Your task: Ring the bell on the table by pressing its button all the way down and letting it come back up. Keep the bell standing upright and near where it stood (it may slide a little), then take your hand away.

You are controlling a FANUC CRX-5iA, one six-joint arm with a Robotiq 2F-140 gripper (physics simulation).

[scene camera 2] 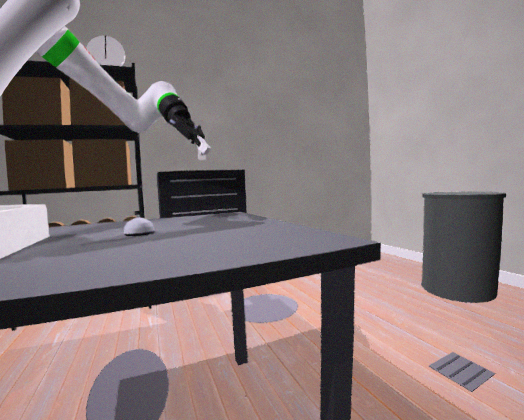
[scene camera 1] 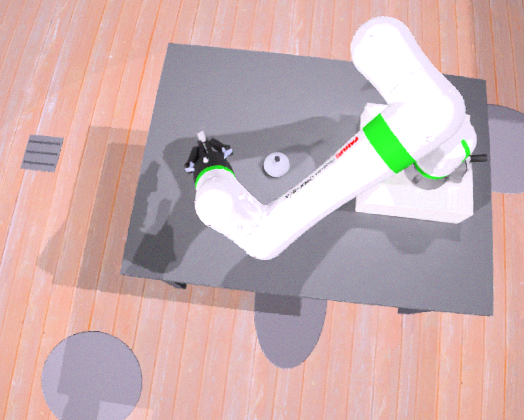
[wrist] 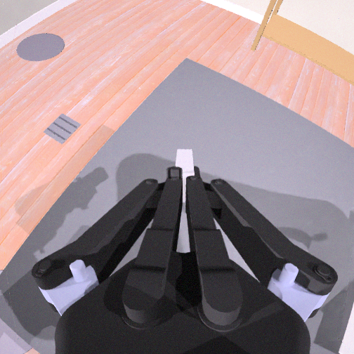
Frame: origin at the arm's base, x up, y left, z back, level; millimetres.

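Seen in the pictures: gripper, fingertip midpoint: (scene camera 2: 206,151) (scene camera 1: 202,136); arm's base at its link origin: (scene camera 1: 426,167).
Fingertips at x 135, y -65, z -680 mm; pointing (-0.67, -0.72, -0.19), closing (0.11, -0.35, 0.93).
Observation:
Pixels of each thing's top centre, then the offset from my fingertips to it. Level surfaces: height alone.
- bell at its top centre: (scene camera 2: 137,211) (scene camera 1: 277,158) dx -173, dy +3, dz +218 mm
- pale dome with a small dark button, top centre: (scene camera 1: 277,158) dx -173, dy +3, dz +218 mm
- grey table at its surface level: dx -239 mm
The bell (scene camera 1: 276,165) (scene camera 2: 139,227) is a pale dome with a small dark button (scene camera 1: 277,158) on top. It stands upright on the grey table (scene camera 1: 240,85) (scene camera 2: 280,245) (wrist: 240,120). My gripper (scene camera 1: 201,135) (scene camera 2: 203,151) (wrist: 184,160) is shut, with its pale fingertips together and nothing between them. It is high above the table, to the left of the bell in the first scene view, and tilted outward, down and away from the arm. The bell does not show in the wrist view.
The arm's white base plate (scene camera 1: 415,205) (scene camera 2: 25,225) sits on the table, on the far side of the bell from my gripper. The forearm (scene camera 1: 320,185) passes close beside the bell in the first scene view. A shelf rack, a black drawer cabinet (scene camera 2: 202,189) and a dark bin (scene camera 2: 462,245) stand beyond the table.

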